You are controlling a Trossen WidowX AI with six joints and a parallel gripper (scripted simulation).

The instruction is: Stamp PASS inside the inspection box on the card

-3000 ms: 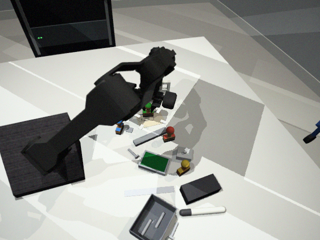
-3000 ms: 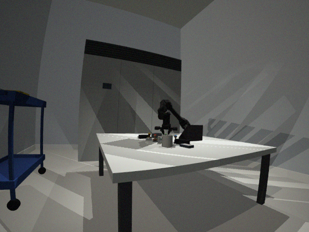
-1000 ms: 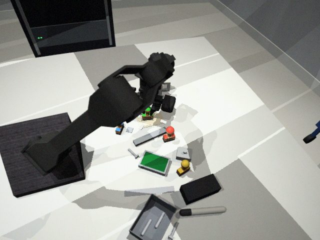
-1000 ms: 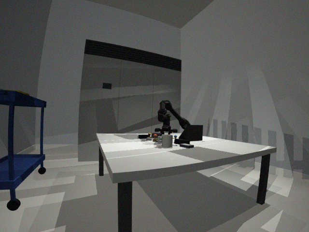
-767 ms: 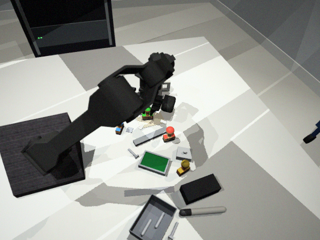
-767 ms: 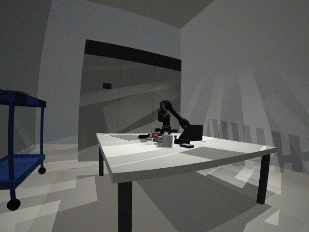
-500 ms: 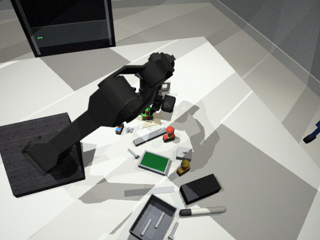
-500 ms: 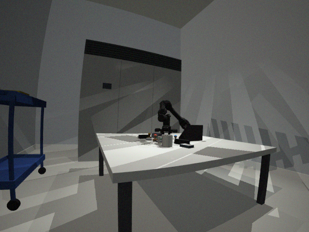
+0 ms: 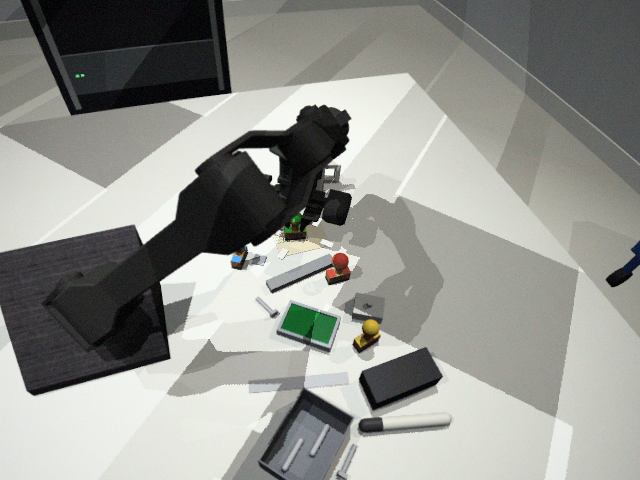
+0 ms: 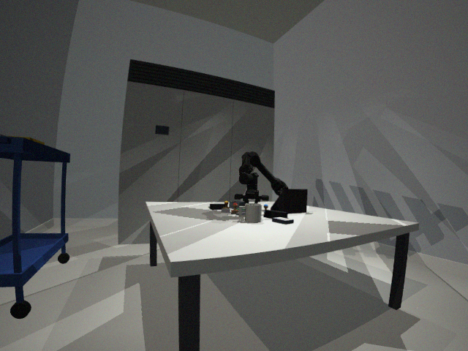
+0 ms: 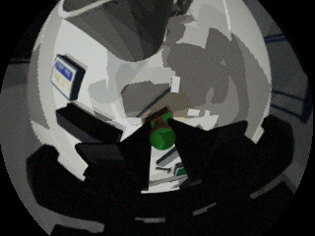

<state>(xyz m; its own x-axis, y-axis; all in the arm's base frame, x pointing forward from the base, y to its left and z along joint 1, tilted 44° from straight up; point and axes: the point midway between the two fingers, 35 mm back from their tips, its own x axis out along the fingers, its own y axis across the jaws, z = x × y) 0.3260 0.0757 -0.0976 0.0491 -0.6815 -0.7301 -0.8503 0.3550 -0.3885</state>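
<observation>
The green-knobbed stamp is right at my gripper tip. From my gripper tip the other things lie so: blue stamp: 11 cm behind, 3 cm to the right; then grey bar: 9 cm to the right, 2 cm below, 1 cm behind; then card: 3 cm below, 1 cm to the right, 1 cm ahead.
</observation>
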